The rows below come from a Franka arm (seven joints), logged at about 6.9 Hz.
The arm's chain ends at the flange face. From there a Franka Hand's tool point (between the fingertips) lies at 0.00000 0.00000 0.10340 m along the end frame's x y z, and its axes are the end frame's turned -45 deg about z.
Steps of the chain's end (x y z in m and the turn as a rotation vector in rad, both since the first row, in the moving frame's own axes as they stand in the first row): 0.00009, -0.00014, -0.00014, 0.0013, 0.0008, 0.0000; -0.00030, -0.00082, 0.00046, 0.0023, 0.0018, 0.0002; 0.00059, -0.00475, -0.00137, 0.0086, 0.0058, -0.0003; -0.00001, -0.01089, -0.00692, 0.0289, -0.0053, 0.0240; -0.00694, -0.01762, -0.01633, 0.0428, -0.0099, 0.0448; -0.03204, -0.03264, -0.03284, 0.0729, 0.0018, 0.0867; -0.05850, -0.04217, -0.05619, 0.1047, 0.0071, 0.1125; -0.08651, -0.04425, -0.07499, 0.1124, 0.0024, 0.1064; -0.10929, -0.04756, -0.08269, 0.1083, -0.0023, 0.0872; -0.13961, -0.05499, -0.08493, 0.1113, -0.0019, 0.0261; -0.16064, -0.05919, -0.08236, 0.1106, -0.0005, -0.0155
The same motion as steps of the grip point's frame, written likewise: 0.00032, -0.00007, -0.00014, 0.0004, 0.0015, 0.0000; 0.00067, -0.00083, 0.00046, 0.0004, 0.0029, 0.0002; 0.00483, -0.00315, -0.00138, 0.0020, 0.0102, -0.0003; 0.00945, -0.01019, -0.00696, 0.0242, 0.0167, 0.0240; 0.01004, -0.02116, -0.01643, 0.0373, 0.0233, 0.0448; 0.00610, -0.05069, -0.03311, 0.0503, 0.0528, 0.0867; -0.00300, -0.07783, -0.05676, 0.0690, 0.0791, 0.1125; -0.02110, -0.10003, -0.07564, 0.0778, 0.0812, 0.1064; -0.03557, -0.11863, -0.08330, 0.0782, 0.0750, 0.0872; -0.05175, -0.14576, -0.08557, 0.0800, 0.0774, 0.0261; -0.06377, -0.16361, -0.08299, 0.0786, 0.0779, -0.0155
